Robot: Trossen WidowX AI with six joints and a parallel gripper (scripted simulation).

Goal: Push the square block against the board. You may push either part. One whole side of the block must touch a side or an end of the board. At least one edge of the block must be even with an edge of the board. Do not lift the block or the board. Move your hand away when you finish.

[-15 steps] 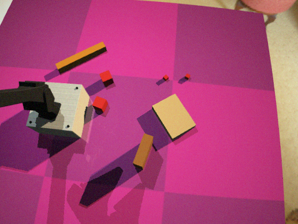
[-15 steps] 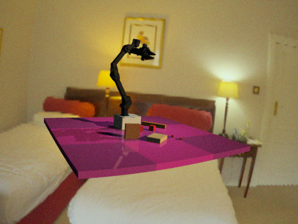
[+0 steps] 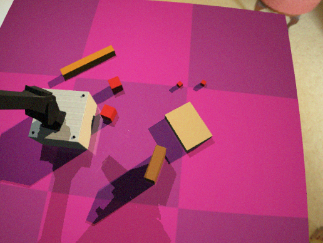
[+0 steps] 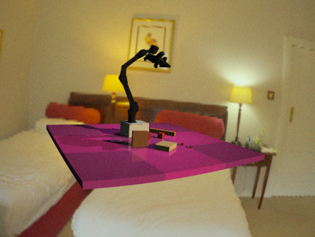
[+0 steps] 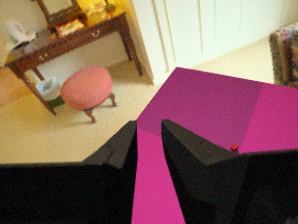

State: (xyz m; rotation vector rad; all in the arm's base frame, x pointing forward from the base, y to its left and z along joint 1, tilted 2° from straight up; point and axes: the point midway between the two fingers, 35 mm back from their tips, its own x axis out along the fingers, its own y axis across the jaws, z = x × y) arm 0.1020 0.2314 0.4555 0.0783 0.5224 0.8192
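Now: the orange-brown square block 230 mm ahead of my gripper tip, 290 mm to the right of it and 500 mm below it. Round my gripper tip: tan flat board: 310 mm ahead, 130 mm to the right, 540 mm below; then long orange bar: 120 mm behind, 40 mm to the left, 540 mm below.
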